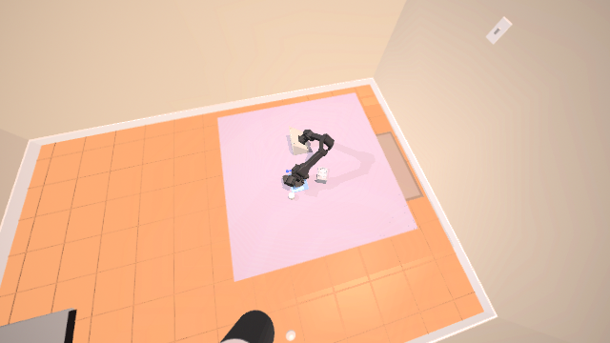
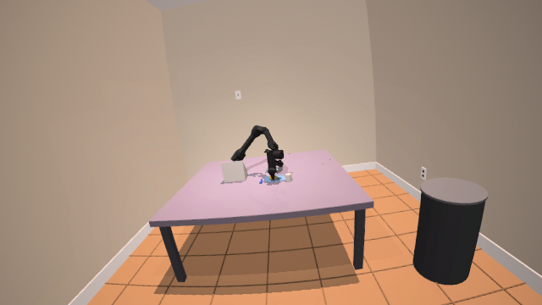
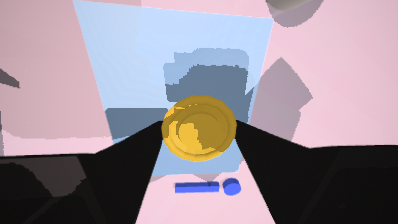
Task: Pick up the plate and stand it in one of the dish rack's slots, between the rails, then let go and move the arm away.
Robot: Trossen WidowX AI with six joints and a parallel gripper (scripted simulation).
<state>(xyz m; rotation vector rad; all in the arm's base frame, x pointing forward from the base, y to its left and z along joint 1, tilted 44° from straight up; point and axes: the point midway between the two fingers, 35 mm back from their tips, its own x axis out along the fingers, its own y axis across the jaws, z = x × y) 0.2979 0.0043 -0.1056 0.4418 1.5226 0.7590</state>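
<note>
Now: the light blue mat 1 cm ahead of my gripper tip, 2 cm to the left of it and 1 cm below it. From my gripper tip the other things lie so: blue spoon 9 cm behind, 4 cm to the right, 1 cm below; then yellow plate 1 cm above; then white cup 12 cm ahead, 4 cm to the right, 2 cm above.
</note>
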